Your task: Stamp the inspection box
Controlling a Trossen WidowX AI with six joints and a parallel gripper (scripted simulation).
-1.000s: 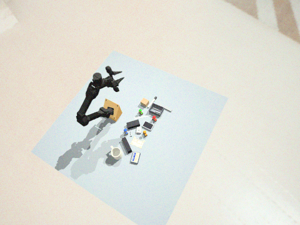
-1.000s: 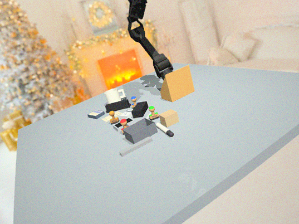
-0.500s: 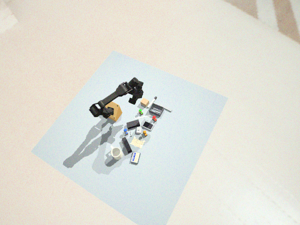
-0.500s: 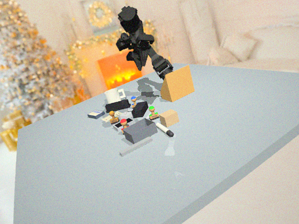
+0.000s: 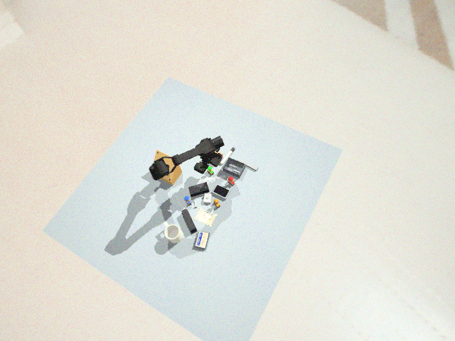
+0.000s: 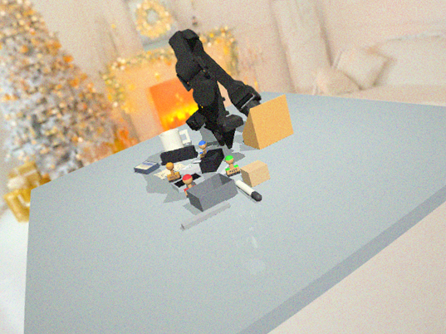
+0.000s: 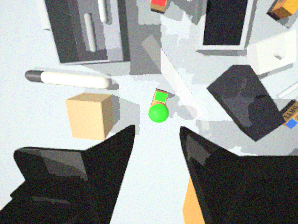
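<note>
Now: the green-knobbed stamp 70 mm below my gripper tip. Round my gripper tip: black box (10 mm behind, 130 mm to the right, 70 mm below); then pale strip (30 mm ahead, 30 mm to the right, 90 mm below); then cardboard box (100 mm to the left, 70 mm below).
</note>
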